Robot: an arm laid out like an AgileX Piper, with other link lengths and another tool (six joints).
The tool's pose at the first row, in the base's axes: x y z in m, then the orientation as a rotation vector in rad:
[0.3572, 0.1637, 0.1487, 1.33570, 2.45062, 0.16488]
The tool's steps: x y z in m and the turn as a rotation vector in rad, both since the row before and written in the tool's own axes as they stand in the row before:
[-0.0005, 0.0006, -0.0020, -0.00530, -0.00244, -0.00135]
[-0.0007, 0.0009, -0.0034, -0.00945, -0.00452, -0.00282]
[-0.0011, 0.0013, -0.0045, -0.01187, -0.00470, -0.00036]
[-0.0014, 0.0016, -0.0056, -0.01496, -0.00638, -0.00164]
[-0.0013, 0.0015, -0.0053, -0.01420, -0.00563, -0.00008]
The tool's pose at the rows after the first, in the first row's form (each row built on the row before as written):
[0.3572, 0.1637, 0.1508, 1.33124, 2.44734, 0.16920]
[0.3570, 0.1638, 0.1544, 1.32274, 2.44158, 0.17664]
[0.3569, 0.1639, 0.1592, 1.31623, 2.43314, 0.18744]
[0.3567, 0.1639, 0.1652, 1.30645, 2.42280, 0.20033]
[0.3564, 0.1639, 0.1709, 1.29907, 2.41239, 0.21317]

